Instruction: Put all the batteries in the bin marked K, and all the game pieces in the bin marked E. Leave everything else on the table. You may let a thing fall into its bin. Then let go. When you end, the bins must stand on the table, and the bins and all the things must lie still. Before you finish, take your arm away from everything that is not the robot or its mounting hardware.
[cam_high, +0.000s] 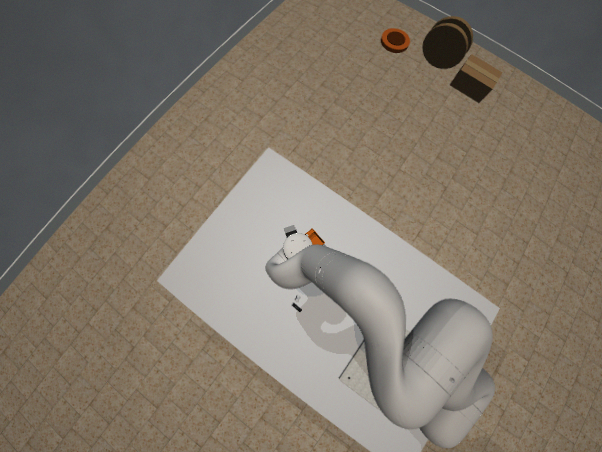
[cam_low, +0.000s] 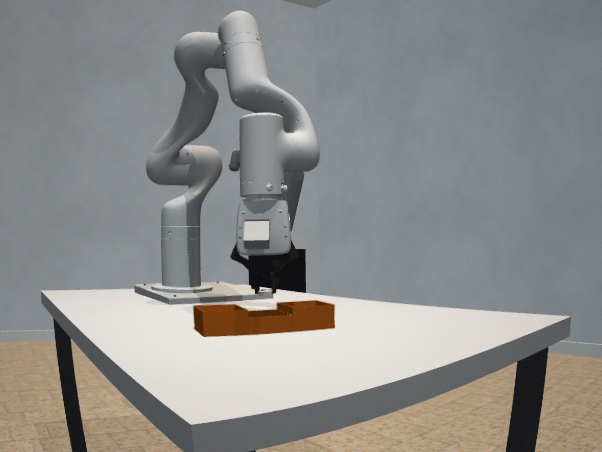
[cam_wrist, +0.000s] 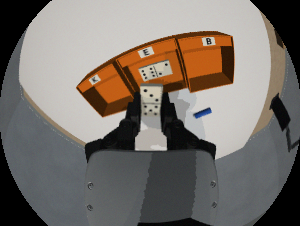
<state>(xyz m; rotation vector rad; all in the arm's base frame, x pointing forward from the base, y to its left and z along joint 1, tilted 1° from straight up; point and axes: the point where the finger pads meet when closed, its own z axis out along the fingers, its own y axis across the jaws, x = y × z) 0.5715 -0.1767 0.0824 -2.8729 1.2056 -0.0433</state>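
Right now my hand is 7 cm above the bin, 2 cm to the left of it and 1 cm short of it. From my hand the other things lie so: blue battery 15 cm behind, 8 cm below, 3 cm to the right; then black battery 18 cm to the left, 9 cm behind, 8 cm below.
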